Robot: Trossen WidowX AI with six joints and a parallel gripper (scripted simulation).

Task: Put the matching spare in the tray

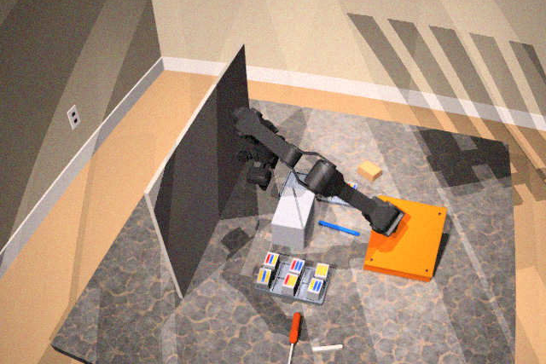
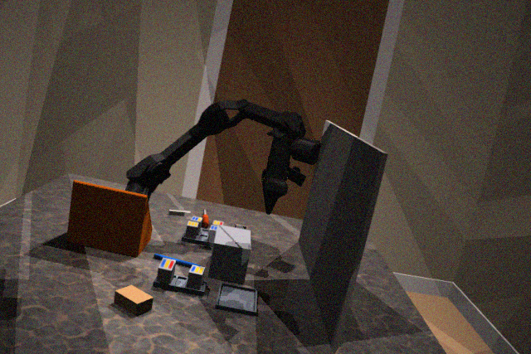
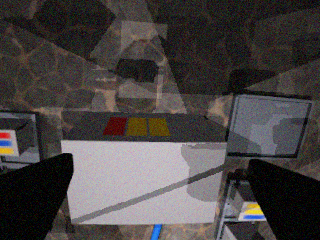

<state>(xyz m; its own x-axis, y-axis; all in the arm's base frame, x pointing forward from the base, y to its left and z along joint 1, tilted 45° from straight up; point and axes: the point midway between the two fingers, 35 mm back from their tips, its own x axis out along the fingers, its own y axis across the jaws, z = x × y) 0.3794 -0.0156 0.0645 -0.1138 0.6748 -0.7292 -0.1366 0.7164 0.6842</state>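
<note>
Right now the grey spare is 220 mm to the left of my gripper tip, 160 mm behind it and 150 mm below it. Round my gripper tip: white mounted unit 140 mm below, 80 mm behind; then shallow grey tray 190 mm below, 180 mm to the right, 20 mm behind; then tall white panel 170 mm ahead, 30 mm to the left, 30 mm above.
</note>
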